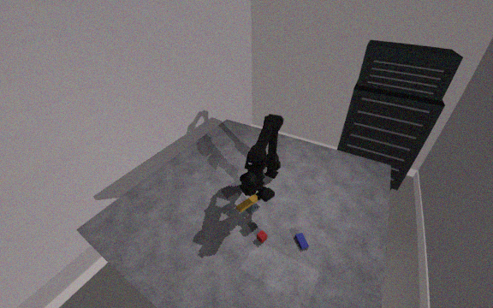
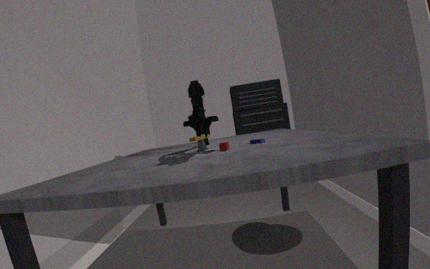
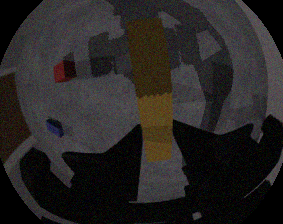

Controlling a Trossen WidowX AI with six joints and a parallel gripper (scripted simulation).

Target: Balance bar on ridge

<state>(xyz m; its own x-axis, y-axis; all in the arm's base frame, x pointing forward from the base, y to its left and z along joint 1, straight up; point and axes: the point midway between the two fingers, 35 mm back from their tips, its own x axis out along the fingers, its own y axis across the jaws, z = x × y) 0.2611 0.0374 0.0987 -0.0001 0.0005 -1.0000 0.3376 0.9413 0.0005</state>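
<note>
The yellow bar is 3 cm ahead of my gripper tip and 1 cm to the right of it. Also, from my gripper tip: red cube (15 cm ahead, 11 cm to the left, 5 cm below); then blue block (27 cm to the left, 8 cm ahead, 6 cm below).
</note>
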